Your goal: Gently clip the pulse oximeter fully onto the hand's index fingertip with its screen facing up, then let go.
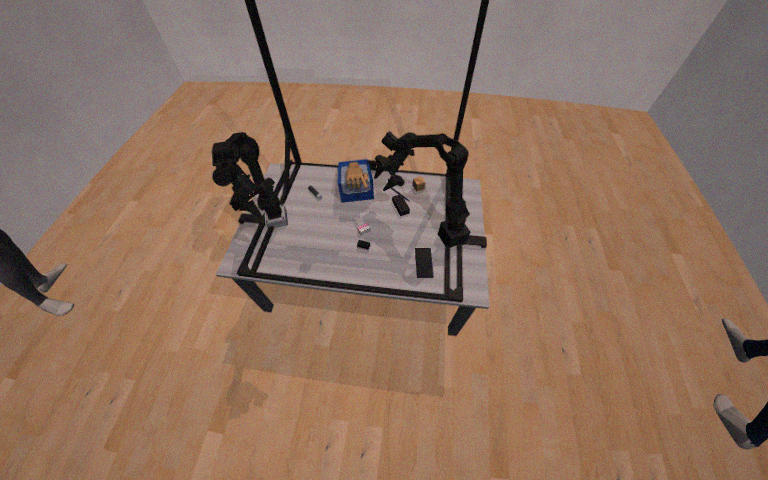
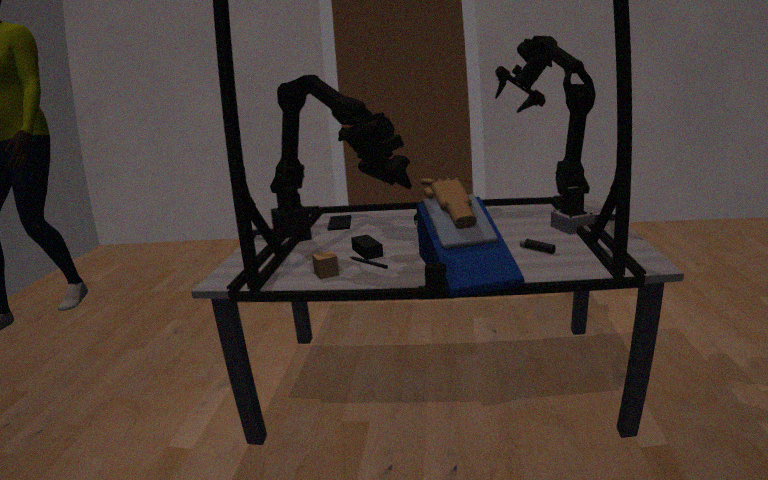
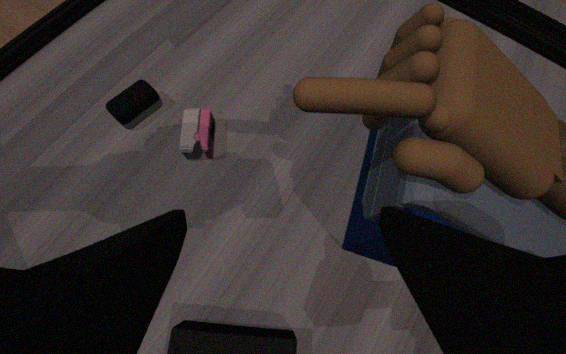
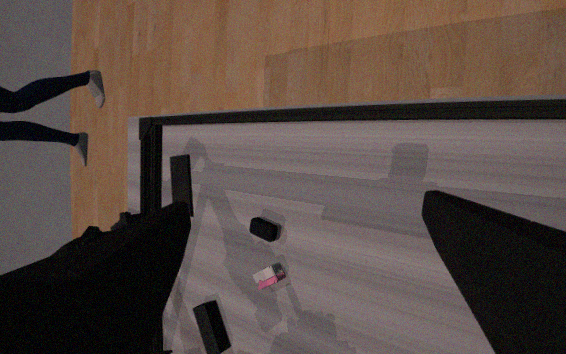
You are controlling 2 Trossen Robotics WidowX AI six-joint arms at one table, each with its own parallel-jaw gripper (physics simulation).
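Places are measured from the left arm's base along level axes (x ahead, y left, z up), in centimetres.
Pixels of known places: left gripper, fingertip midpoint: [image 1: 379,184] [image 2: 401,185] [image 3: 284,218]; right gripper, fingertip midpoint: [image 1: 269,213] [image 2: 506,105] [image 4: 306,208]; left arm's base at its link origin: [image 1: 455,227] [image 2: 289,209]; right arm's base at its link origin: [image 1: 274,213] [image 2: 572,212].
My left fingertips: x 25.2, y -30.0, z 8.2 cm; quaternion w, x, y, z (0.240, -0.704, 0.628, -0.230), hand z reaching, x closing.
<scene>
For each thing: its middle in the pictures, then the offset to it from my left fingertips.
- pink pulse oximeter at the middle of its body: [image 3: 198,134] [image 4: 269,276] [image 1: 364,229] dx +12.0, dy +10.1, dz -16.1 cm
- small black block at the middle of its body: [image 3: 135,104] [image 4: 265,228] [image 1: 363,245] dx +15.2, dy +18.8, dz -16.1 cm
- larger black box at the middle of its body: [image 4: 211,327] [image 2: 366,246] [image 1: 400,205] dx -10.4, dy +2.9, dz -15.9 cm
- pen at the middle of its body: [image 2: 367,261] dx -13.5, dy -5.1, dz -17.2 cm
- wooden cube at the middle of its body: [image 2: 325,264] [image 1: 419,183] dx -25.0, dy -6.6, dz -15.2 cm
- dark cylinder at the middle of its body: [image 2: 537,245] [image 1: 315,192] dx +28.3, dy -22.9, dz -16.4 cm
The white and pink pulse oximeter [image 1: 363,228] [image 3: 191,129] [image 4: 269,276] lies on its side on the table, apart from both grippers. The tan hand [image 1: 355,171] [image 2: 452,195] [image 3: 480,95] rests on a sloped blue stand [image 1: 355,196] [image 2: 481,272]. Its index finger [image 3: 365,95] sticks out straight with a bare tip, and the other fingers are curled. My left gripper [image 2: 404,182] [image 3: 284,218] is open and empty, above the table beside the hand's thumb side. My right gripper [image 2: 508,104] [image 4: 306,208] is open and empty, high above the table. The oximeter's screen cannot be made out.
A small black block [image 1: 363,244] [image 3: 132,102] [image 4: 264,229] lies near the oximeter. A larger black box [image 1: 400,204] [image 2: 367,246], a pen [image 2: 369,262] and a wooden cube [image 1: 418,183] [image 2: 325,264] lie on the hand's thumb side. A dark cylinder [image 1: 314,192] [image 2: 538,245] lies across from them.
</scene>
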